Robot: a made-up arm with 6 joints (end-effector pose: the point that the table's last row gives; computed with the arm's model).
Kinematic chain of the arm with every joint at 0, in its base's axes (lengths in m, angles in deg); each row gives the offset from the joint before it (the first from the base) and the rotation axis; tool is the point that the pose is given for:
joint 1: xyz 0 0 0.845 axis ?
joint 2: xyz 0.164 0 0 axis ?
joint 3: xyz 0 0 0.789 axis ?
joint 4: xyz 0 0 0.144 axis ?
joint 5: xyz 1.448 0 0 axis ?
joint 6: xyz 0.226 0 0 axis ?
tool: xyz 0 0 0
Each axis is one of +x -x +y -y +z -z.
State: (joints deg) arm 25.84 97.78 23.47 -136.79 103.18 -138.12
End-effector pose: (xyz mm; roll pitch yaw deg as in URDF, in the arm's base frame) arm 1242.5 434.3 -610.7 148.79 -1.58 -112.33
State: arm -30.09 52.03 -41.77 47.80 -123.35 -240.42
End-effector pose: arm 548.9 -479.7 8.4 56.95 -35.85 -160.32
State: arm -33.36 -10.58 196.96 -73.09 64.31 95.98
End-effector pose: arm -1157.6 528.9 725.6 -166.21 25.65 -140.33
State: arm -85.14 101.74 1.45 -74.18 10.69 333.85
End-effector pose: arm 26.8 -791.7 -986.5 -25.77 77.39 149.69
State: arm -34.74 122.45 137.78 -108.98 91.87 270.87
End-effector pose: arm 1686.6 -1429.5 870.5 -165.31 18.79 -121.44
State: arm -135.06 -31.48 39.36 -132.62 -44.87 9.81
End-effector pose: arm 53.3 -112.6 3119.7 15.58 -55.71 -22.22
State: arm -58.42 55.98 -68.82 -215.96 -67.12 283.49
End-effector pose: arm -0.4 -232.8 -153.1 -133.64 48.15 -112.60
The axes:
joint 1: +z
joint 2: +y
joint 3: -y
joint 4: -x
joint 5: -y
joint 6: -x

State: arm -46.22 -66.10 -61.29 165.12 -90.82 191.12
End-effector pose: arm 547.6 -655.3 1646.9 99.76 -74.10 -156.58
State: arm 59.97 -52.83 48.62 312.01 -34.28 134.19
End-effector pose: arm -505.7 -685.9 2912.2 -152.63 -62.21 123.83
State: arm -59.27 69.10 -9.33 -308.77 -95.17 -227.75
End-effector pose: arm 457.4 -1112.9 -271.5 56.75 2.11 171.72
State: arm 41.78 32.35 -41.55 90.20 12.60 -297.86
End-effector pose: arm 852.4 827.7 -51.7 -115.18 69.69 80.73
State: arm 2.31 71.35 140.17 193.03 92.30 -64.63
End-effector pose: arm 1503.2 9.7 2411.6 -120.44 22.90 -11.85
